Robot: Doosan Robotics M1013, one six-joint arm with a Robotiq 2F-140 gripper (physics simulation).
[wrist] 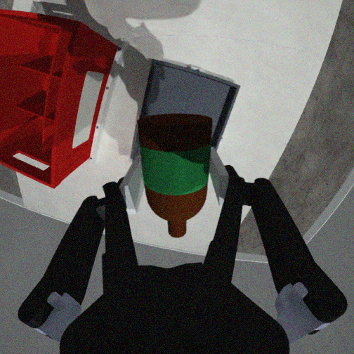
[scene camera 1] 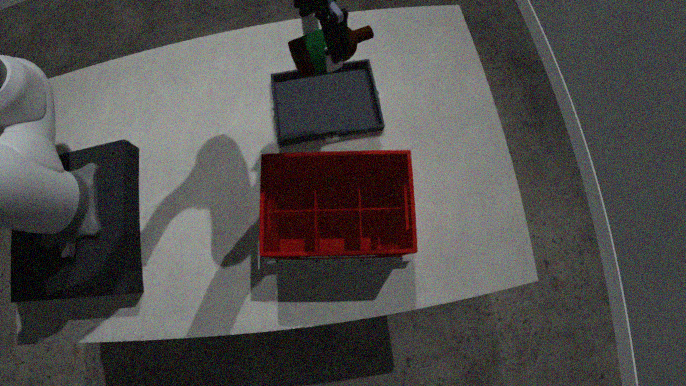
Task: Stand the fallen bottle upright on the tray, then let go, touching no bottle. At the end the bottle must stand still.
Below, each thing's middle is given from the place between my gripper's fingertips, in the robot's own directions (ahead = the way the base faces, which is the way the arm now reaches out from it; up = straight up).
Labels:
Right now the brown bottle (scene camera 1: 307,51) is 20 mm ahead of my hand and 10 mm above it.

